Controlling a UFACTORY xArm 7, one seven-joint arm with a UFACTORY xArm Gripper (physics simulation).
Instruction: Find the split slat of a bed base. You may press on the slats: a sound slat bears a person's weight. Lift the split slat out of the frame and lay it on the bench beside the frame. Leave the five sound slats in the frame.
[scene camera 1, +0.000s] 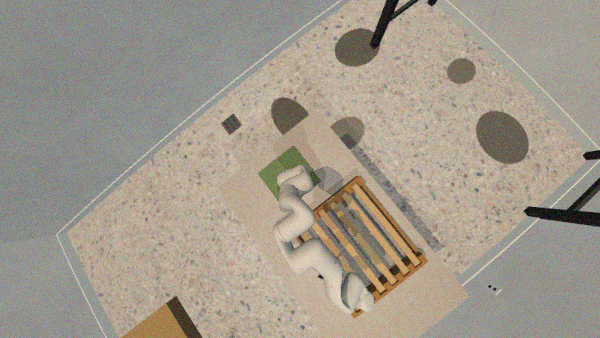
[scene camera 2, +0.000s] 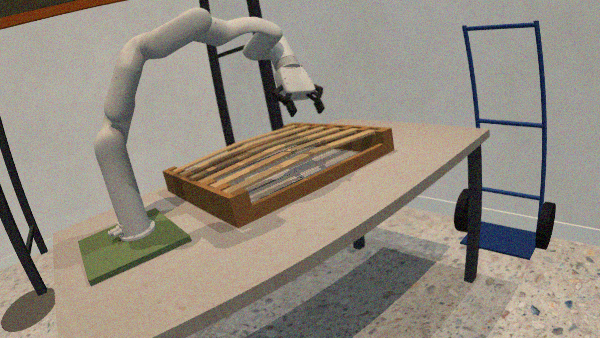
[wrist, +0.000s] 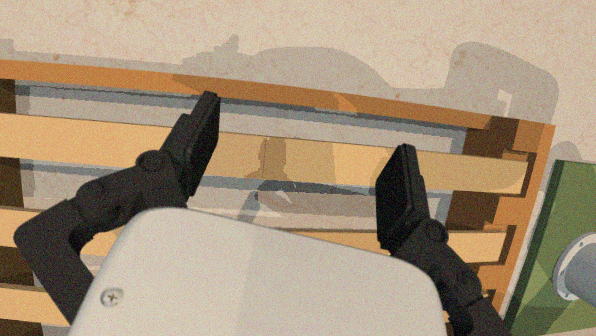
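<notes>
The wooden bed-base frame (scene camera 1: 422, 261) (scene camera 2: 310, 189) (wrist: 125, 72) lies on the bench (scene camera 1: 430, 295) (scene camera 2: 375, 185) (wrist: 350, 25). Several pale slats (scene camera 1: 387, 225) (scene camera 2: 290, 163) run lengthwise in it, side by side. My gripper (scene camera 2: 306, 112) (wrist: 305, 139) is open and empty, apart from the slats and above the frame; in scene camera 1 the arm mostly hides it. In the wrist view, the slat nearest the side rail (wrist: 350, 160) crosses beneath the fingers, with its right end in a notch. A thin line and shadows cross it; whether this is a split I cannot tell.
The green base plate (scene camera 1: 292, 155) (scene camera 2: 170, 235) (wrist: 570, 185) stands beyond one end of the frame. The arm (scene camera 1: 320, 257) (scene camera 2: 125, 90) reaches from it over the slats. A blue hand truck (scene camera 2: 544, 150) stands beyond the bench.
</notes>
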